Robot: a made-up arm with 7 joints. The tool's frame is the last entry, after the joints.
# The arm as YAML. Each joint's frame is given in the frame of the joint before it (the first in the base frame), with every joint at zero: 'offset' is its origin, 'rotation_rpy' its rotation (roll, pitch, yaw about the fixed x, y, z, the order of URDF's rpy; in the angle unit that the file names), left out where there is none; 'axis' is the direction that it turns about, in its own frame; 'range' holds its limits. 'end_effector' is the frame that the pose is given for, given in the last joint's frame.
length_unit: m
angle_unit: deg
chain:
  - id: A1
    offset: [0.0, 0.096, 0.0]
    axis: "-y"
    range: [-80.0, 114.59]
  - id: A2
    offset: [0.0, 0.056, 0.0]
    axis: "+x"
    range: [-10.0, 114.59]
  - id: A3
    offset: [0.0, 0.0, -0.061]
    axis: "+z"
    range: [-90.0, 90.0]
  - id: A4
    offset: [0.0, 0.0, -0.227]
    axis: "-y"
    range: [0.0, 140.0]
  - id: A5
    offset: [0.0, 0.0, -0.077]
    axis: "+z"
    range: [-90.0, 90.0]
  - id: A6
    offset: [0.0, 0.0, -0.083]
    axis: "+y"
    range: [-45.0, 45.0]
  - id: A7
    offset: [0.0, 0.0, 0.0]
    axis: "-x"
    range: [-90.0, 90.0]
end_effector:
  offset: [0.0, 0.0, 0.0]
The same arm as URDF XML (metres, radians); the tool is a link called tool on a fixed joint. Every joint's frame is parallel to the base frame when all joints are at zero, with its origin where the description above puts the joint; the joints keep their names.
<robot name="arm">
<link name="base"/>
<link name="link1"/>
<link name="link2"/>
<link name="link3"/>
<link name="link4"/>
<link name="link5"/>
<link name="link6"/>
<link name="link7"/>
<link name="tool"/>
<joint name="A1" type="revolute"><parent link="base"/><child link="link1"/><origin xyz="0 0.096 0" rpy="0 0 0"/><axis xyz="0 -1 0"/><limit lower="-1.3963" upper="2"/></joint>
<joint name="A2" type="revolute"><parent link="link1"/><child link="link2"/><origin xyz="0 0.056 0" rpy="0 0 0"/><axis xyz="1 0 0"/><limit lower="-0.1745" upper="2"/></joint>
<joint name="A3" type="revolute"><parent link="link2"/><child link="link3"/><origin xyz="0 0 -0.061" rpy="0 0 0"/><axis xyz="0 0 1"/><limit lower="-1.5708" upper="1.5708"/></joint>
<joint name="A4" type="revolute"><parent link="link3"/><child link="link4"/><origin xyz="0 0 -0.227" rpy="0 0 0"/><axis xyz="0 -1 0"/><limit lower="0" upper="2.4435"/></joint>
<joint name="A5" type="revolute"><parent link="link4"/><child link="link5"/><origin xyz="0 0 -0.077" rpy="0 0 0"/><axis xyz="0 0 1"/><limit lower="-1.5708" upper="1.5708"/></joint>
<joint name="A6" type="revolute"><parent link="link5"/><child link="link6"/><origin xyz="0 0 -0.083" rpy="0 0 0"/><axis xyz="0 1 0"/><limit lower="-0.7854" upper="0.7854"/></joint>
<joint name="A7" type="revolute"><parent link="link6"/><child link="link7"/><origin xyz="0 0 0" rpy="0 0 0"/><axis xyz="-1 0 0"/><limit lower="-1.5708" upper="1.5708"/></joint>
<joint name="tool_joint" type="fixed"><parent link="link7"/><child link="tool"/><origin xyz="0 0 0" rpy="0 0 0"/></joint>
</robot>

